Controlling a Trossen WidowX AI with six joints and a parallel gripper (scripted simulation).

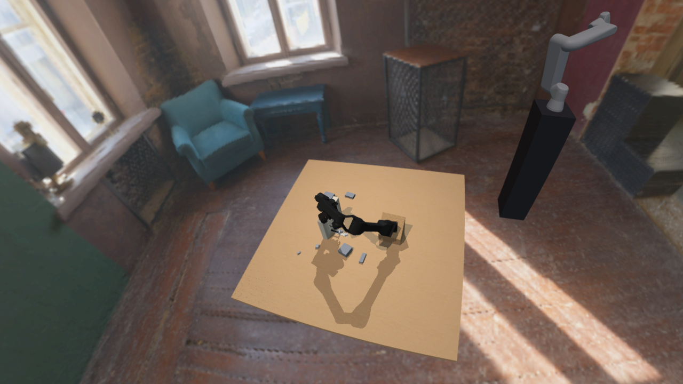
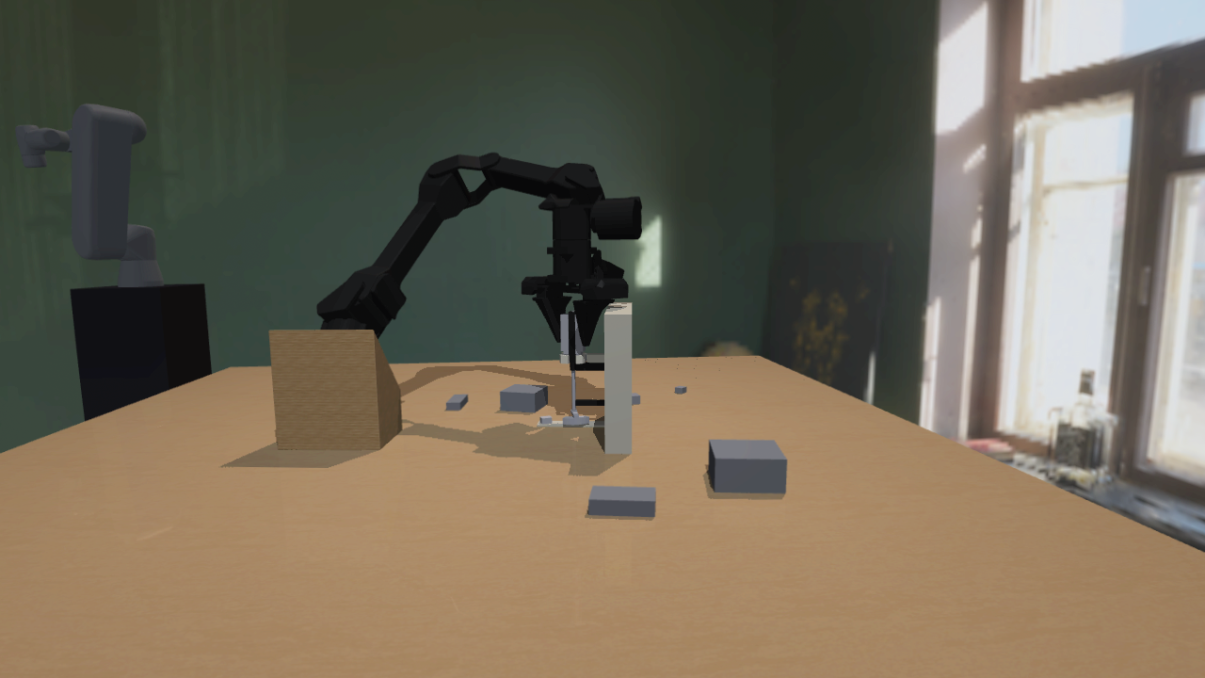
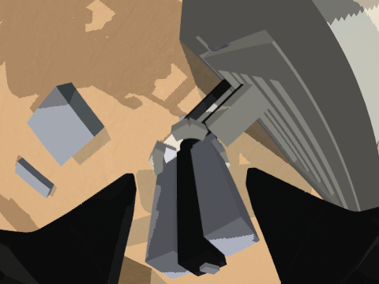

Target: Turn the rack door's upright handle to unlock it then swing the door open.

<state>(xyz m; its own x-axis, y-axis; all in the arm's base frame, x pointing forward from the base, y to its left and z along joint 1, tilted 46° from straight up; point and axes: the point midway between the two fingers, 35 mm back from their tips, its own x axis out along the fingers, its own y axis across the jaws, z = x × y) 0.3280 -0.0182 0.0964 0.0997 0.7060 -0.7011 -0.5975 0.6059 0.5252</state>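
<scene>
My gripper tip is 20 mm above the upright handle.
</scene>
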